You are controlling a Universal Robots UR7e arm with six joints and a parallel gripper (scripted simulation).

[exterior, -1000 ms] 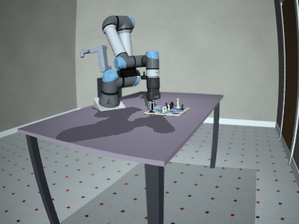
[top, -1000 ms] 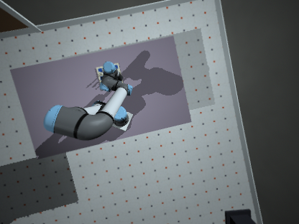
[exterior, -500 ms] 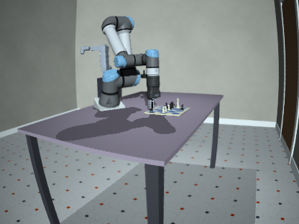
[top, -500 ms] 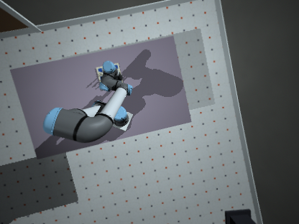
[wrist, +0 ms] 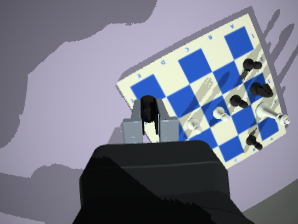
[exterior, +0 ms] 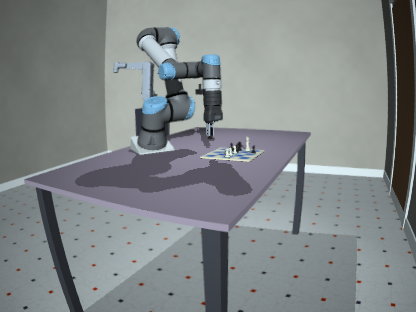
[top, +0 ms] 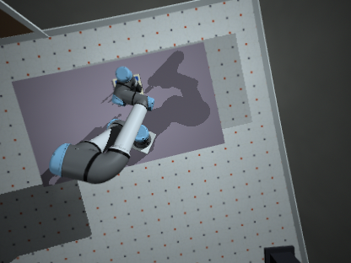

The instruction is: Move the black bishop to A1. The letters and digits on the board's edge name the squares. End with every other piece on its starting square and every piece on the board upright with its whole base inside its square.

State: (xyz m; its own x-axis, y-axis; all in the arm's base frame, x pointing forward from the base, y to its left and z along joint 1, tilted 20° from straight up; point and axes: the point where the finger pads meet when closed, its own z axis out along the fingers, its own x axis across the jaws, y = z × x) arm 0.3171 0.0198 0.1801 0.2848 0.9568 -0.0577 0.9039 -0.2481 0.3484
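Now: the chessboard 6 cm ahead of my hand, 9 cm to the left of it and 11 cm below it. From my hand the other things lie so: tall white piece: 9 cm ahead, 17 cm to the left, 7 cm below.
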